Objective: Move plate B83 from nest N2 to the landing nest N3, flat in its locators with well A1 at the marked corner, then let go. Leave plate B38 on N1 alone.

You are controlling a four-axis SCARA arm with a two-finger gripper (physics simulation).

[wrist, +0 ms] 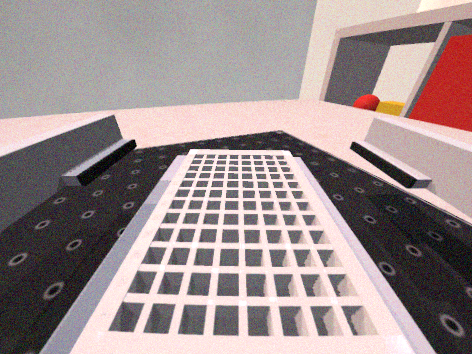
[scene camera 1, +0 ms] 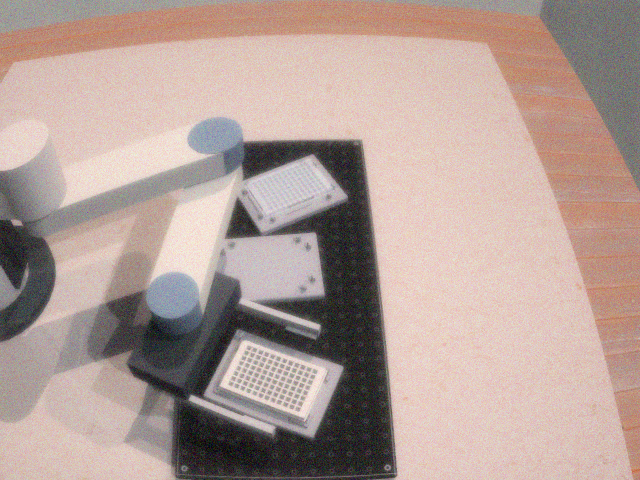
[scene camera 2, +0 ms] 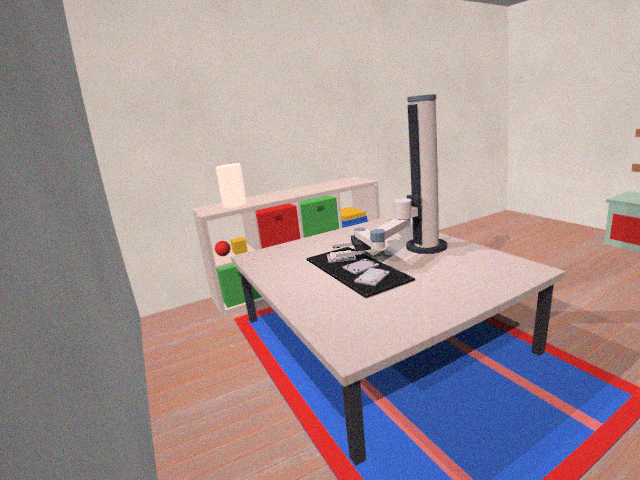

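Note:
A white many-welled plate [scene camera 1: 273,374] [scene camera 2: 341,256] [wrist: 227,243] lies flat on the lowest nest [scene camera 1: 331,383] [wrist: 137,225] in scene camera 1. A pale bluish plate [scene camera 1: 289,186] [scene camera 2: 373,276] lies on the uppermost nest [scene camera 1: 338,197]. The middle nest [scene camera 1: 273,268] [scene camera 2: 360,266] bears no plate; dark locator marks show near its corners. No labels are readable, so I cannot tell the plate numbers or the A1 corners. My gripper [scene camera 1: 295,381] [wrist: 244,131] is open, its fingers above and apart from the long sides of the white plate. Nothing is between the fingertips.
The nests stand on a black perforated board [scene camera 1: 356,320] [scene camera 2: 392,281] on the pale table [scene camera 1: 465,258] [scene camera 2: 439,304]. The arm's column [scene camera 2: 428,170] rises behind the board in scene camera 2. The forearm [scene camera 1: 199,232] passes beside the middle nest and hides part of it. A shelf unit [scene camera 2: 200,227] stands behind the table.

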